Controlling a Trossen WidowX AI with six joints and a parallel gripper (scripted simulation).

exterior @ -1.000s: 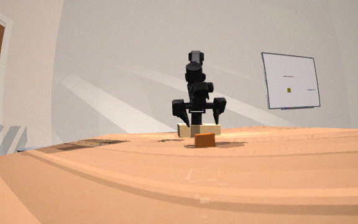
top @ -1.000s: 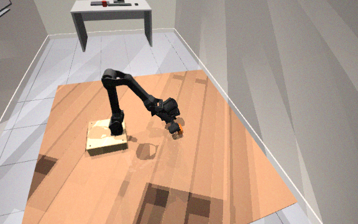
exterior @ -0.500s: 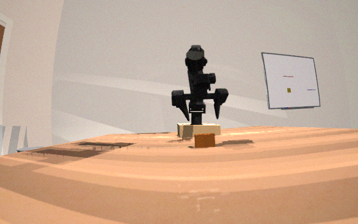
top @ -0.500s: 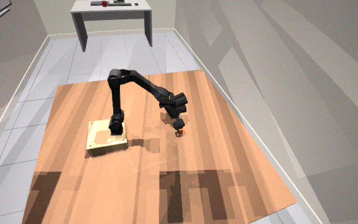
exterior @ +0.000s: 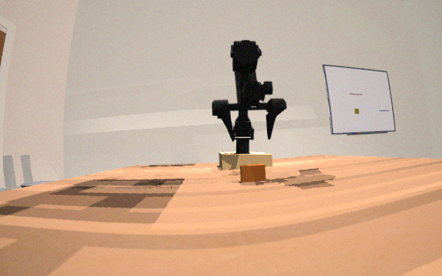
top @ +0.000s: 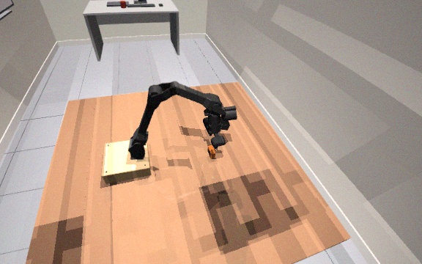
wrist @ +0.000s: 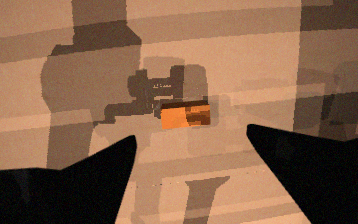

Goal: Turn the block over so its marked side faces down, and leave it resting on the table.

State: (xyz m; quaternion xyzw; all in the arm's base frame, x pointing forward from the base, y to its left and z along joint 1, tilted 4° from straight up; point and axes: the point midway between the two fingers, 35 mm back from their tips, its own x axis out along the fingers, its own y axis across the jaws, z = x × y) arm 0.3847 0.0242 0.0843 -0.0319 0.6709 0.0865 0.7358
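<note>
Right now the orange block is 1 cm behind my gripper tip and 8 cm below it.
</note>
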